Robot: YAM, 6 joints.
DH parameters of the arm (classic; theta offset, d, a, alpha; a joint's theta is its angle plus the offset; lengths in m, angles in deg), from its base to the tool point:
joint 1: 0 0.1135 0.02 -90
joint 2: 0 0 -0.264 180
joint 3: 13.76 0 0.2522 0
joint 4: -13.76 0 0.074 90
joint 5: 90 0 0 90
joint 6: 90 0.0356 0 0
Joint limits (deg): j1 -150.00..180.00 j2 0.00..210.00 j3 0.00..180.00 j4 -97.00..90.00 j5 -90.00..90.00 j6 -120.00..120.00
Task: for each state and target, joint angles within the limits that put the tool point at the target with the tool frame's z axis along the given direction. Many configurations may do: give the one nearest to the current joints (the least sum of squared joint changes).
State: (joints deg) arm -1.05 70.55 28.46 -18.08 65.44 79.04
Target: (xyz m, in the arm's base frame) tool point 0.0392 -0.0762 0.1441 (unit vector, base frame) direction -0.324 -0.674 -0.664
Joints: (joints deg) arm -45.82 31.21 14.37 -51.96 44.59 79.04
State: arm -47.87 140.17 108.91 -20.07 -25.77 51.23
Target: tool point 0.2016 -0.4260 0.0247 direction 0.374 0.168 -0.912
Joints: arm -66.45 149.58 108.44 -49.14 -24.21 51.23
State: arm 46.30 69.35 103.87 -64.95 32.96 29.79
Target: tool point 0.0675 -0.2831 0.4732 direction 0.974 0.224 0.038
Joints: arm 96.44 31.66 146.80 -96.62 83.13 29.79
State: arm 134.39 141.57 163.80 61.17 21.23 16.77
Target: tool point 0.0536 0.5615 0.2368 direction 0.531 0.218 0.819
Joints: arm 86.41 171.87 154.94 89.91 31.08 16.77
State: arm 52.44 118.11 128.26 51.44 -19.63 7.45
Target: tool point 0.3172 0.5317 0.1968 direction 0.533 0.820 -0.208
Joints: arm 59.31 155.27 140.53 2.72 2.28 7.45
